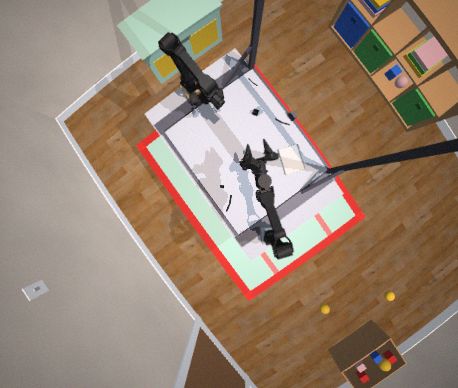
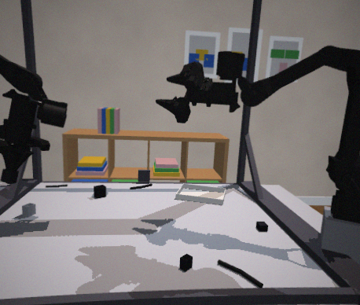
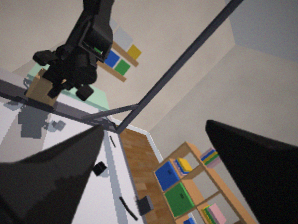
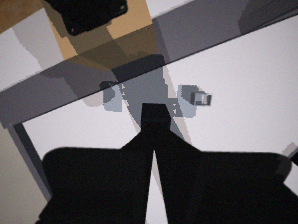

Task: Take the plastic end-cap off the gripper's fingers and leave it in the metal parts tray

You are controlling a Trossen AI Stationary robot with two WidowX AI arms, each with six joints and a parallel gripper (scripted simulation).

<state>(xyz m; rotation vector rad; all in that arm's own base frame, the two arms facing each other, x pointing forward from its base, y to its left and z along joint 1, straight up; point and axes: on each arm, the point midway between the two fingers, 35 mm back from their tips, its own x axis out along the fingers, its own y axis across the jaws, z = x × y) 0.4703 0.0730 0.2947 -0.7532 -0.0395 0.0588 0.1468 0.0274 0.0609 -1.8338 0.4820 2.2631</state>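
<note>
My right gripper is now 3 cm above the black end-cap and 1 cm to the left of it.
</note>
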